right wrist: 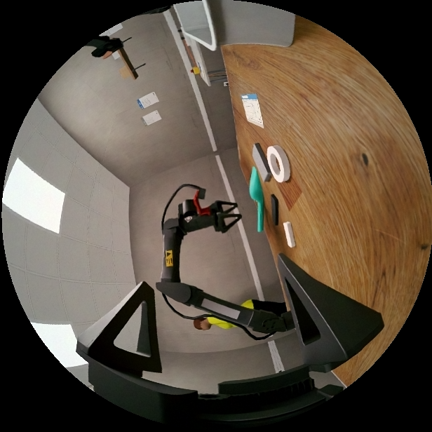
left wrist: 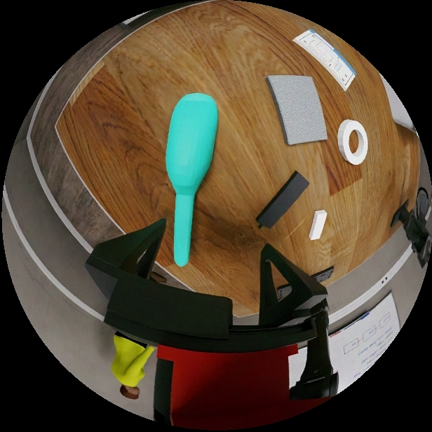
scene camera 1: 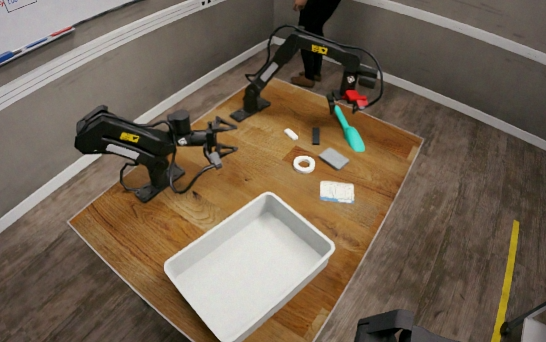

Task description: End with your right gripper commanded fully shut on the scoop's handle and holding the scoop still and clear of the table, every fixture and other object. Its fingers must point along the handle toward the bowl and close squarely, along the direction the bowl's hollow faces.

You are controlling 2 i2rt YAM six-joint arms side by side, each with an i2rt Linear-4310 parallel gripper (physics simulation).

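Seen in the pictures: left gripper, between the fingertips: (scene camera 1: 341,114); right gripper, between the fingertips: (scene camera 1: 237,138); left arm's base, origin of its link: (scene camera 1: 250,110); right arm's base, origin of its link: (scene camera 1: 160,183).
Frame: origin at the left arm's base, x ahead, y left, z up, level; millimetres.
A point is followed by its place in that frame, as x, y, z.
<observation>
The turquoise scoop (scene camera 1: 354,139) {467, 154, 26} (left wrist: 192,142) (right wrist: 256,187) lies on the table. Its bowl shows a rounded outer surface in the left wrist view, and its handle (scene camera 1: 341,117) {344, 228, 32} (left wrist: 183,225) runs toward the left gripper. My left gripper (scene camera 1: 344,106) {380, 162, 103} (left wrist: 217,236) (right wrist: 239,209) is open, above the handle's end. The handle end appears between its fingers in the left wrist view, without visible contact. My right gripper (scene camera 1: 235,138) {262, -290, 166} (right wrist: 206,277) is open and empty, raised over the table near its own arm, well away from the scoop. Its fingers point roughly level.
Near the scoop lie a black block (scene camera 1: 316,136) {335, 66, 10} (left wrist: 283,199) (right wrist: 275,210), a grey block (scene camera 1: 334,159) {474, 7, 15} (left wrist: 298,109), a small white block (scene camera 1: 291,134) {257, -4, 13} (left wrist: 318,225) and a white ring (scene camera 1: 297,169) {408, -134, 12}. A printed card (scene camera 1: 337,192) {579, -107, 2} and a large white tray (scene camera 1: 176,280) {461, -716, 3} stand nearer the camera.
</observation>
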